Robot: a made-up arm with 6 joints. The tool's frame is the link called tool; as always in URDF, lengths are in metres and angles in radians. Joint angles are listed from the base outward.
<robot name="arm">
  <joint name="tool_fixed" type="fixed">
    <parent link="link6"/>
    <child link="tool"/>
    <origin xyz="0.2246 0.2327 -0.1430" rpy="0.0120 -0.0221 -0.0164"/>
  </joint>
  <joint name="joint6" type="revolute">
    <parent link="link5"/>
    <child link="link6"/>
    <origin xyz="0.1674 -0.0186 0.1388"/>
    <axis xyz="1 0 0"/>
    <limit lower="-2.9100" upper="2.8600"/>
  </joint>
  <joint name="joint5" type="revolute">
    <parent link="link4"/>
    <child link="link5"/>
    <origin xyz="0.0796 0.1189 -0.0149"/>
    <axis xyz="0 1 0"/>
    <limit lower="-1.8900" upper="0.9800"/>
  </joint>
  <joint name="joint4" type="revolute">
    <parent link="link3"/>
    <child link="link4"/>
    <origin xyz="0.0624 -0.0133 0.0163"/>
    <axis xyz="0 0 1"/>
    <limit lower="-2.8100" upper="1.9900"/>
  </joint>
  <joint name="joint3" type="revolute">
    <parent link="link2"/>
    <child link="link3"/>
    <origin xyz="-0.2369 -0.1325 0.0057"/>
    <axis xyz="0 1 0"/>
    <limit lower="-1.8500" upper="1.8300"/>
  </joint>
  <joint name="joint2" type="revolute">
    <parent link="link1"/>
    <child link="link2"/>
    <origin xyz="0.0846 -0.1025 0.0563"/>
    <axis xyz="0 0 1"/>
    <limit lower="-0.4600" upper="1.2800"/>
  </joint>
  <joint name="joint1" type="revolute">
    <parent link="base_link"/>
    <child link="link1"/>
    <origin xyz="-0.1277 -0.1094 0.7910"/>
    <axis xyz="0 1 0"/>
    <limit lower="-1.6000" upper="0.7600"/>
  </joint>
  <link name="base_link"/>
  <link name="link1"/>
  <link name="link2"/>
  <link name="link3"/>
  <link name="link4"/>
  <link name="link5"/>
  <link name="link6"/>
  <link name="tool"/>
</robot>
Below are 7 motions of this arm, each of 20 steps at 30 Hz.
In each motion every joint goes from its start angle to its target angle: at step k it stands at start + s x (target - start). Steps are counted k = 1, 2, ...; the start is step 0. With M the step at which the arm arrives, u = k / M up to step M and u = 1 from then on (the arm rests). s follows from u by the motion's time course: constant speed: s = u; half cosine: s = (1 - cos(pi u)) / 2; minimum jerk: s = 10 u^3 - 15 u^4 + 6 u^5.
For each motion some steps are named. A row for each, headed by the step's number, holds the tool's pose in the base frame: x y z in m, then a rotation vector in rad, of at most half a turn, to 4 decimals.
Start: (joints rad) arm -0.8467 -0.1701 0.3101 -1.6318 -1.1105 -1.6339
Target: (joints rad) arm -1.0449 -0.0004 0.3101 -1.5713 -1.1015 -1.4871
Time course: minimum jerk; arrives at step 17
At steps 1, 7, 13, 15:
1: -0.4999 -0.6501 0.9232 -1.3480 0.6745 -2.4084
7: -0.4764 -0.6739 0.9239 -1.2608 0.4896 -2.4314
13: -0.4376 -0.7046 0.9383 -1.1115 0.1766 -2.4540
15: -0.4329 -0.7077 0.9413 -1.0920 0.1359 -2.4554

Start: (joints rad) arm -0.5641 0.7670 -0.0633 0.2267 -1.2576 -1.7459
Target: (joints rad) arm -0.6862 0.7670 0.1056 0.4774 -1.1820 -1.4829
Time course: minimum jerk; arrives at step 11
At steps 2, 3, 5, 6, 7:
2: -0.1470 -0.2697 1.2931 -0.6846 -2.0044 -0.6042
3: -0.1492 -0.2542 1.2867 -0.6768 -2.0179 -0.5511
5: -0.1585 -0.2035 1.2608 -0.6506 -2.0535 -0.3690
6: -0.1654 -0.1755 1.2427 -0.6355 -2.0672 -0.2606
7: -0.1726 -0.1507 1.2241 -0.6216 -2.0750 -0.1593

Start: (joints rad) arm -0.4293 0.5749 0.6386 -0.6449 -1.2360 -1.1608
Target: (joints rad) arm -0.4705 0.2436 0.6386 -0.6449 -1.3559 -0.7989
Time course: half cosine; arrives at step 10
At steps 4, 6, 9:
4: 0.2236 -0.3283 1.0781 -1.2964 -1.1011 -0.6359
6: 0.2055 -0.3295 1.0787 -1.2107 -1.1013 -0.6802
9: 0.1864 -0.3279 1.0811 -1.1240 -1.1091 -0.7252

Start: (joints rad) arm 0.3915 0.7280 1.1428 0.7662 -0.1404 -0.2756
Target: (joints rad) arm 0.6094 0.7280 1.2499 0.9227 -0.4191 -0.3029
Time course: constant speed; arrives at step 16
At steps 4, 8, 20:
4: -0.4293 -0.0135 0.8217 0.3187 1.2575 1.4421
8: -0.4074 -0.0038 0.8582 0.4267 1.2715 1.4218
20: -0.3489 0.0125 0.9204 0.6387 1.3036 1.3505

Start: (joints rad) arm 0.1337 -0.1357 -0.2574 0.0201 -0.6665 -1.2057
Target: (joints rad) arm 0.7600 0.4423 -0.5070 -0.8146 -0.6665 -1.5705
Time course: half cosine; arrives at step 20
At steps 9, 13, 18, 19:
9: 0.2899 -0.4783 1.0283 -1.3447 -0.3977 -0.6169
13: 0.3226 -0.5843 0.9582 -1.4448 -0.1619 -0.6314
18: 0.3307 -0.6660 0.8806 -1.5250 0.0607 -0.6188
19: 0.3304 -0.6718 0.8742 -1.5310 0.0782 -0.6167

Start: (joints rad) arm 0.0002 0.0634 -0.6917 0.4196 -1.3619 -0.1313
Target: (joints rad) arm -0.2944 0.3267 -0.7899 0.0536 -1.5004 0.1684
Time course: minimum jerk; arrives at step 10
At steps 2, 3, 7, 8, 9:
2: -0.4606 -0.0263 1.2106 0.1958 -2.0892 0.3877
3: -0.4833 -0.0399 1.2005 0.2275 -2.1420 0.3994
7: -0.6072 -0.1302 1.1070 0.4302 -2.4720 0.5008
8: -0.6223 -0.1445 1.0888 0.4614 -2.5217 0.5205
9: -0.6290 -0.1511 1.0800 0.4760 -2.5449 0.5301

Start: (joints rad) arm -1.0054 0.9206 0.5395 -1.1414 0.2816 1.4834
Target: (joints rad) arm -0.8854 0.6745 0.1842 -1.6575 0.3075 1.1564
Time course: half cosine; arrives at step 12
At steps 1, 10, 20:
1: 0.2655 -0.2742 1.3986 1.2124 -0.6792 -0.0756
10: 0.1575 -0.6628 1.3908 1.4500 -0.9665 -0.5540
20: 0.1465 -0.6908 1.3796 1.4675 -0.9793 -0.5966

